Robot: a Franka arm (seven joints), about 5 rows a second.
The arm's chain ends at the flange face. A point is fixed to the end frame.
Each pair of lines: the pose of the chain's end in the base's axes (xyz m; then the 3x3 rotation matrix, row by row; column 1 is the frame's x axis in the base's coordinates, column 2 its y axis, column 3 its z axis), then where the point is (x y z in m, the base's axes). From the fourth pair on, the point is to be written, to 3 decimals.
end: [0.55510, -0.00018, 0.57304], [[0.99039, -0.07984, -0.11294], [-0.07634, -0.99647, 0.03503], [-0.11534, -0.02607, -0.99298]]
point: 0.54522 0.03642 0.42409
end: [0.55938, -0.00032, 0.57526], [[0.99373, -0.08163, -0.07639], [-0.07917, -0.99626, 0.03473], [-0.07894, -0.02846, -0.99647]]
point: 0.55507 0.03622 0.42603
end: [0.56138, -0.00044, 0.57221], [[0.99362, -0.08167, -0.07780], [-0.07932, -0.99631, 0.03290], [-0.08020, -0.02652, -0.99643]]
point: 0.55685 0.03582 0.42292
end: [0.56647, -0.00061, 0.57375], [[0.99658, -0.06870, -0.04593], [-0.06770, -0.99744, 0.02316], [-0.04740, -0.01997, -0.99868]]
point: 0.566 0.034 0.424
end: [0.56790, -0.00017, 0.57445], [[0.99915, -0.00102, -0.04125], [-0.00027, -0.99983, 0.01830], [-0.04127, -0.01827, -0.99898]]
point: 0.566 0.034 0.425
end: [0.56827, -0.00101, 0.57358], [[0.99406, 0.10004, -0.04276], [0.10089, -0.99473, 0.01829], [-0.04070, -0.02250, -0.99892]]
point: 0.563 0.034 0.424
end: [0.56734, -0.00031, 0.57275], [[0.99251, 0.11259, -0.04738], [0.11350, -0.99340, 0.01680], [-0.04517, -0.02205, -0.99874]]
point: 0.561 0.034 0.423
